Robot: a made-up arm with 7 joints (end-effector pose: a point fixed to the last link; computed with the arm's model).
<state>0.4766 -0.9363 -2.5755 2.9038 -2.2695 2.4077 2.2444</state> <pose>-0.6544 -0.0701 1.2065 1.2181 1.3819 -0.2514</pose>
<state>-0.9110 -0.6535 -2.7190 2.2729 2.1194 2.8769 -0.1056</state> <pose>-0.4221 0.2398 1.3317 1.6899 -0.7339 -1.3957</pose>
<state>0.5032 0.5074 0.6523 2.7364 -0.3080 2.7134 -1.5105</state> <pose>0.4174 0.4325 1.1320 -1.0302 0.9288 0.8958</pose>
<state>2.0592 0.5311 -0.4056 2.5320 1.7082 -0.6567 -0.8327</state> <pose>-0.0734 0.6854 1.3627 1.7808 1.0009 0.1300</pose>
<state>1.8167 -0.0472 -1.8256 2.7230 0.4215 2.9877 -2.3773</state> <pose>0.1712 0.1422 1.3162 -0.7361 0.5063 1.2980</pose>
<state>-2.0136 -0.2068 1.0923 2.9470 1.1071 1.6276 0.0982</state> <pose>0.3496 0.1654 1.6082 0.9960 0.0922 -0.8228</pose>
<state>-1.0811 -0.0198 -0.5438 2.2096 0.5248 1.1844 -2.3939</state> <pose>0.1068 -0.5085 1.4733 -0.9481 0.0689 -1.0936</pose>
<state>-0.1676 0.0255 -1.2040 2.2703 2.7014 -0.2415 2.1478</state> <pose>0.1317 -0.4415 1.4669 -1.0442 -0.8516 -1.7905</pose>
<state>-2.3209 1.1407 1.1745 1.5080 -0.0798 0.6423 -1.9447</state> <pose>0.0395 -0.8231 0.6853 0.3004 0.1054 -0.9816</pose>
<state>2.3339 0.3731 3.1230 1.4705 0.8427 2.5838 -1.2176</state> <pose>0.1993 0.1005 1.1865 0.4785 1.3149 0.0061</pose>
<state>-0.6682 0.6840 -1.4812 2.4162 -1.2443 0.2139 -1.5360</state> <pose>0.3740 -0.7076 1.3552 -2.7066 1.2447 -0.7002</pose>
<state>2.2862 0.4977 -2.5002 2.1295 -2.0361 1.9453 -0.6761</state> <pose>-0.0939 0.1296 1.6214 -1.0011 -0.5268 -2.8110</pose>
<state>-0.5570 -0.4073 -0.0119 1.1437 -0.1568 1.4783 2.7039</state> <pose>0.3165 -0.1841 1.0611 -1.1846 0.3641 1.3691</pose>
